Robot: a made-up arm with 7 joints. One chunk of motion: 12 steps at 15 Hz.
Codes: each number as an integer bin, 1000 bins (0 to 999) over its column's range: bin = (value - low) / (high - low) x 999, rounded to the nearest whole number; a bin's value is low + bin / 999 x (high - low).
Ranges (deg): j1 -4.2..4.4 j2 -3.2..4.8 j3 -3.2..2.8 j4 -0.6..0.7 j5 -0.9..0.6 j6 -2..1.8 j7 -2.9..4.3
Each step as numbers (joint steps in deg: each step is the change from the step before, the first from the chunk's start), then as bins.
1 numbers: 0.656 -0.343 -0.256 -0.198 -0.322 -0.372 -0.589
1 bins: 564 357 490 309 385 428 321
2 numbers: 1.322 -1.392 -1.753 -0.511 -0.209 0.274 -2.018
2 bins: 641 226 241 68 460 598 122
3 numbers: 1.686 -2.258 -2.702 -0.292 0.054 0.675 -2.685
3 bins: 684 118 83 237 635 703 30
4 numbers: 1.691 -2.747 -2.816 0.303 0.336 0.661 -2.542
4 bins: 684 57 64 694 823 700 50
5 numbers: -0.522 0.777 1.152 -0.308 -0.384 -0.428 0.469
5 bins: 427 497 725 224 344 413 467
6 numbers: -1.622 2.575 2.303 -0.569 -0.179 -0.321 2.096
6 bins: 299 721 916 24 480 441 693
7 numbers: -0.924 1.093 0.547 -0.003 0.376 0.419 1.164
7 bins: 381 536 624 459 850 636 564
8 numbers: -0.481 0.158 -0.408 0.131 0.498 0.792 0.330
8 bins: 432 419 465 562 931 734 448
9 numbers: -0.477 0.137 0.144 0.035 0.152 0.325 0.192
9 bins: 432 417 557 488 701 611 429
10 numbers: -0.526 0.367 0.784 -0.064 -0.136 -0.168 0.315
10 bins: 427 445 663 412 509 482 446
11 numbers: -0.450 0.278 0.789 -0.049 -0.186 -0.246 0.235
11 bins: 436 434 664 423 476 461 435
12 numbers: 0.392 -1.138 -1.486 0.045 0.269 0.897 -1.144
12 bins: 533 257 285 496 779 762 244
